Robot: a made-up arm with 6 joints. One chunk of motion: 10 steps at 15 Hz.
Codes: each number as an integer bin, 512 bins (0 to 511) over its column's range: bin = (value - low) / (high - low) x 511, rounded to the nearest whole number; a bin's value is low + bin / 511 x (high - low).
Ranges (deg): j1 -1.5..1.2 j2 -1..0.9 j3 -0.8..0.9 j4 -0.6..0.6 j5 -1.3..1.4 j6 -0.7..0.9
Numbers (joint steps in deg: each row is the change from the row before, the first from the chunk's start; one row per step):
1: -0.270 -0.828 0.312 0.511 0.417 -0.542
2: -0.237 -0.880 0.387 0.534 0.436 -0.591
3: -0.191 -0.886 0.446 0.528 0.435 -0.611
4: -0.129 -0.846 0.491 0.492 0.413 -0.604
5: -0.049 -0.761 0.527 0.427 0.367 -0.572
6: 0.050 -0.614 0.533 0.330 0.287 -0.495
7: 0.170 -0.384 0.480 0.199 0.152 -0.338
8: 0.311 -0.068 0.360 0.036 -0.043 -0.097
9: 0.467 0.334 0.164 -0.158 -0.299 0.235
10: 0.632 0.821 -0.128 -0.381 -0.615 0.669
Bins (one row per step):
1: 233 46 334 473 325 50
2: 239 32 357 483 329 35
3: 248 31 375 480 328 28
4: 259 41 388 465 324 31
5: 275 64 399 437 315 41
6: 293 104 401 396 300 65
7: 316 166 385 340 275 116
8: 343 251 349 271 238 193
9: 372 359 290 188 189 299
10: 404 490 202 93 130 437

